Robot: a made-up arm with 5 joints.
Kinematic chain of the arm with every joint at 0, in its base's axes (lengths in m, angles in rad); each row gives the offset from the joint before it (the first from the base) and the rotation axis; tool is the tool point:
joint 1: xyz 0 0 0.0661 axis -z
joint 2: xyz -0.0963 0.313 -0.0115 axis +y
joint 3: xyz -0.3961 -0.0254 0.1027 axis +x
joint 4: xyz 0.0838 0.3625 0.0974 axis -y
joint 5: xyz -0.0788 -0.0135 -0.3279 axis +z
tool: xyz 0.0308 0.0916 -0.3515
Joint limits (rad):
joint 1: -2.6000..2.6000
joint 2: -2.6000..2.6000
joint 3: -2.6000..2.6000
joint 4: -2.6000..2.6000
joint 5: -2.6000..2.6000
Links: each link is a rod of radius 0.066 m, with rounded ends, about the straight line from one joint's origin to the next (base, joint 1, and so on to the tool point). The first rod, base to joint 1, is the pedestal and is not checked.
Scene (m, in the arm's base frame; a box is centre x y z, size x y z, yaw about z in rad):
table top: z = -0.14
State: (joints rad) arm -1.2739 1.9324 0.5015 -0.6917 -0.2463
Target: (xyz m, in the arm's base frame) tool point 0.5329 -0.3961 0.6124
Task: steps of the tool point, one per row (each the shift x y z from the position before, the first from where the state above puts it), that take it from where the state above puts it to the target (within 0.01 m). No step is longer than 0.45 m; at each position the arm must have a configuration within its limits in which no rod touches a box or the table.
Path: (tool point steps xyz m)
1: -0.0286 -0.3980 0.0340
2: 0.1481 -0.3602 0.0028
3: 0.2849 -0.2454 -0.0265
4: 0.3500 -0.0821 -0.0503
5: 0.3304 0.0886 -0.0656
6: 0.2342 0.2257 -0.0705

